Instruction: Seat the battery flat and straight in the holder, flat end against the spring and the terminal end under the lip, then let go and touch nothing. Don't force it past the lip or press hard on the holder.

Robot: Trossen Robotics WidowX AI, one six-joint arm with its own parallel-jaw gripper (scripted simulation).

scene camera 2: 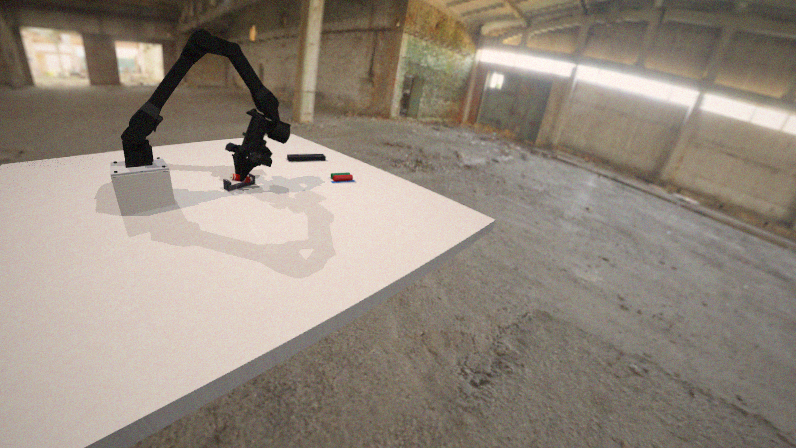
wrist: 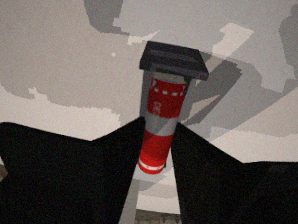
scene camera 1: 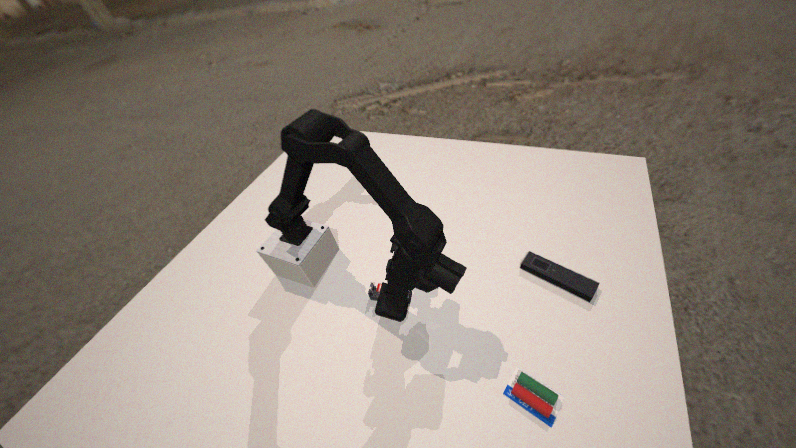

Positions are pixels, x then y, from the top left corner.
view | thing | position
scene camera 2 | my gripper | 239, 180
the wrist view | my gripper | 158, 125
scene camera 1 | my gripper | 389, 292
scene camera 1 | black flat bar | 566, 279
